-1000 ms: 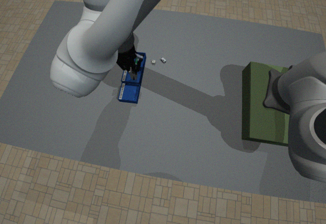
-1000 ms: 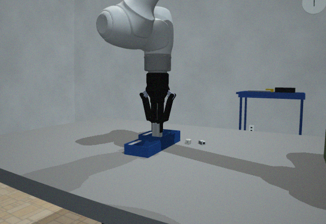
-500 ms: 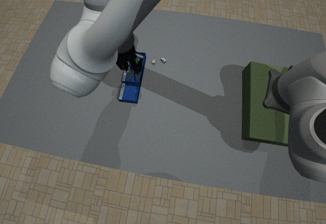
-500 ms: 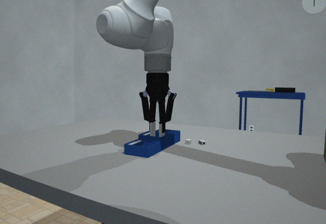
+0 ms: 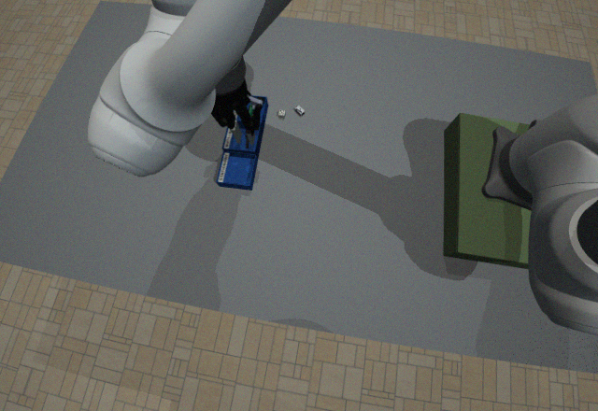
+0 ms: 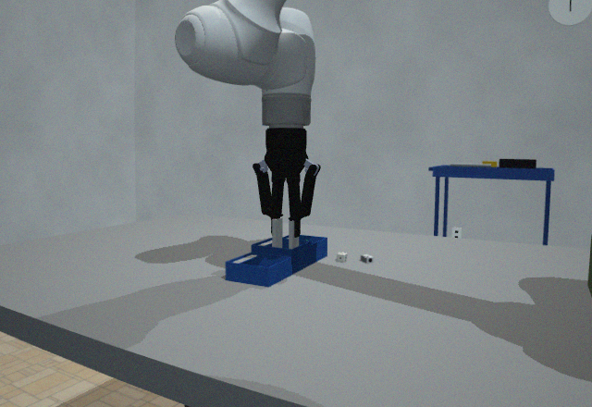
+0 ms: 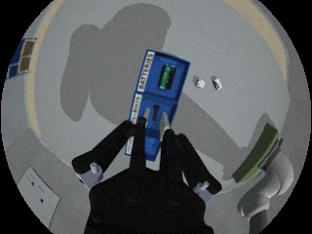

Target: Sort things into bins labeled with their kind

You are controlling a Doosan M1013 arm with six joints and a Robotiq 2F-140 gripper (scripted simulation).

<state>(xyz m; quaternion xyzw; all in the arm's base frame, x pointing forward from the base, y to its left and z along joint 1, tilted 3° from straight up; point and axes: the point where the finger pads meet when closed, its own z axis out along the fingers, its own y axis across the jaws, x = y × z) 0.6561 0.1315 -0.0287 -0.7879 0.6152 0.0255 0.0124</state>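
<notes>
Now: hand 5 cm above the black thing and 1 cm to the left of it. Round my hand: white piece 11 cm to the right, 5 cm below, 5 cm behind; green thing 8 cm to the right, 3 cm below, 2 cm ahead.
</notes>
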